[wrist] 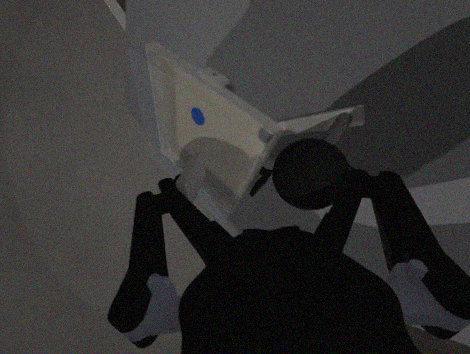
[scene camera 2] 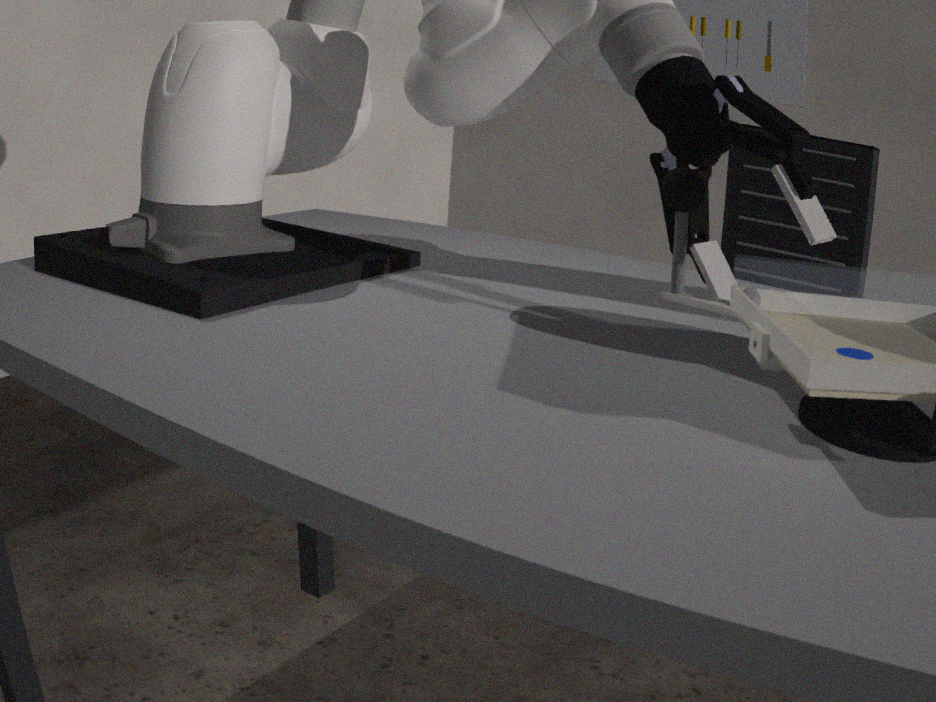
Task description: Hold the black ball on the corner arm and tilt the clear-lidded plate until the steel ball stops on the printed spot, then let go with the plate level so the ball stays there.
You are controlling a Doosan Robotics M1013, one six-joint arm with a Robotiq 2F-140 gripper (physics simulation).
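Note:
The clear-lidded plate (scene camera 2: 790,355) (wrist: 225,94) is on a low black base; its exact tilt is hard to tell. The printed blue spot (scene camera 2: 854,352) (wrist: 198,116) shows on its floor, with no ball on it. The steel ball (scene camera 2: 751,293) (wrist: 265,134) looks to be in the plate corner beside the arm, dim in both views. The black ball (scene camera 2: 685,188) (wrist: 310,172) tops the post of the corner arm (scene camera 2: 679,256) (wrist: 320,120). My gripper (scene camera 2: 765,245) (wrist: 254,159) is wide open and empty. One finger is close beside the black ball and post, its pad overlapping the plate corner in the scene view.
The round black base (scene camera 2: 861,434) stands under the plate on the grey table (scene camera 2: 423,423). A dark slatted panel (scene camera 2: 861,211) stands behind the gripper. The robot's black mounting slab (scene camera 2: 120,275) is at the left. A tool board hangs on the back wall.

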